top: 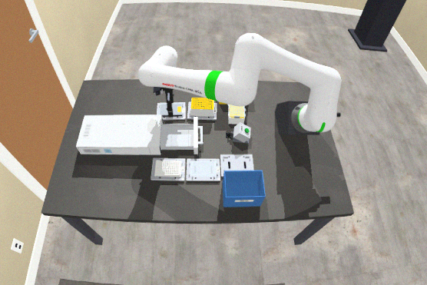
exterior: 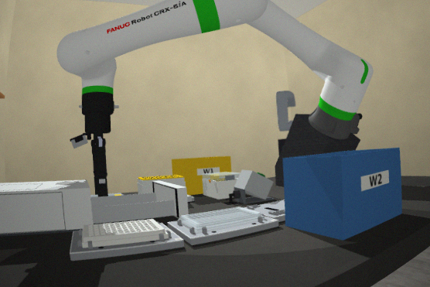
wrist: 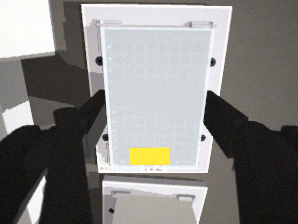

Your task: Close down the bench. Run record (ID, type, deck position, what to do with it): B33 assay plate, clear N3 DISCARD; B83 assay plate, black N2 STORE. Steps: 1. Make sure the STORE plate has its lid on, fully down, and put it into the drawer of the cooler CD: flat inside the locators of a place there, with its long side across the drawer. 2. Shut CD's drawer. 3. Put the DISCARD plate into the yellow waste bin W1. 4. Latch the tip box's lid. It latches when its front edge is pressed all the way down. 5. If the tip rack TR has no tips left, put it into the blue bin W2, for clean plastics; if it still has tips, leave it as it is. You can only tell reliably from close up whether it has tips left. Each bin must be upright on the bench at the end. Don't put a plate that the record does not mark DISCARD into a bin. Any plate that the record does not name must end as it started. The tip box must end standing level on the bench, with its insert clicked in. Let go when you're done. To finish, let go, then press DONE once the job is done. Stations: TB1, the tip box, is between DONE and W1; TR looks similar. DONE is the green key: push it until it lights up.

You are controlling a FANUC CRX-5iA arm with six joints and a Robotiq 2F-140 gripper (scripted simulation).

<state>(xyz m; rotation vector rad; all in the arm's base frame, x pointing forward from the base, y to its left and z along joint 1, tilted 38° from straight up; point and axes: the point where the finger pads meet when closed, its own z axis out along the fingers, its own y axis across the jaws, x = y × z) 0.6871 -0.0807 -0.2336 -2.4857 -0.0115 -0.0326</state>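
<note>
Now: hand 20 mm above the translucent plate lid. The rest, counted from my hand: white deck nest 40 mm below; then tip rack TR 190 mm behind, 10 mm above; then black assay plate 20 mm below.
</note>
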